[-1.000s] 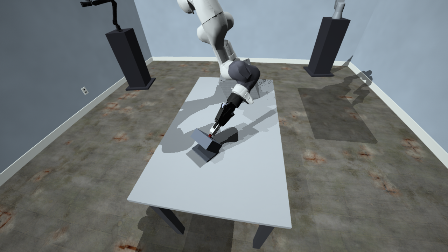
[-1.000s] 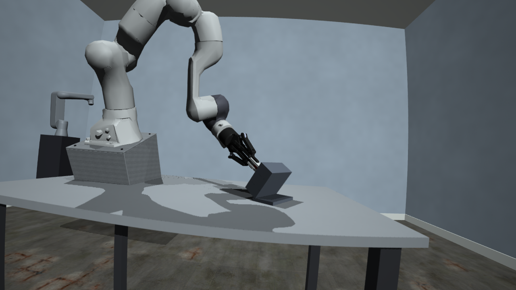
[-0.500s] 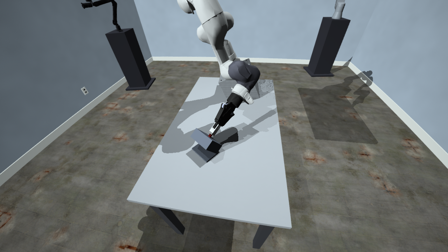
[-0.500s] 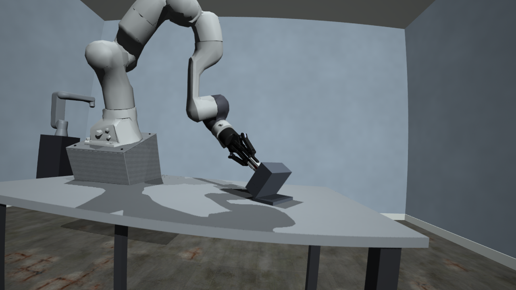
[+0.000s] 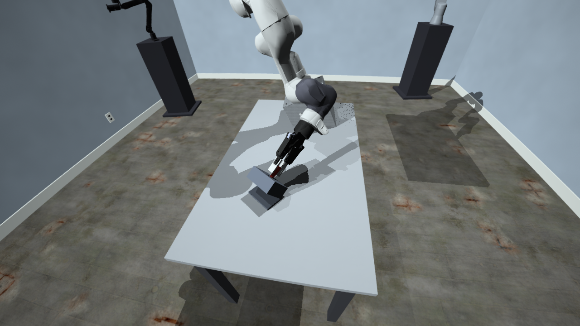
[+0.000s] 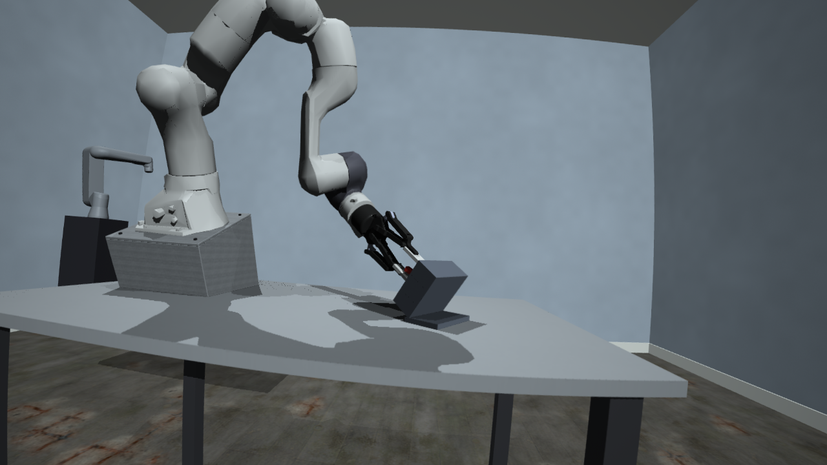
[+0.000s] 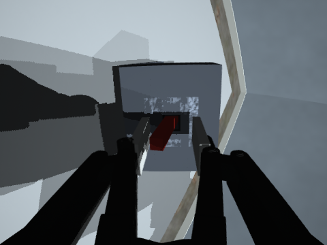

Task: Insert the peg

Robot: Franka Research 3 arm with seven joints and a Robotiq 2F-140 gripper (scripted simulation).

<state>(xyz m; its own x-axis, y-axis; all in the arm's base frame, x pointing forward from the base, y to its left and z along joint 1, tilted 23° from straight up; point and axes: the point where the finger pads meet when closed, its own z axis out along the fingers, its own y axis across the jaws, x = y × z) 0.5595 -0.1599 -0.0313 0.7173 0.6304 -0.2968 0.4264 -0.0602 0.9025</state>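
My gripper is now 20 mm short of the peg, 20 mm to the left of it and 20 mm above it. Also, from my hand: flat base plate: 60 mm ahead, 60 mm to the right, 110 mm below.
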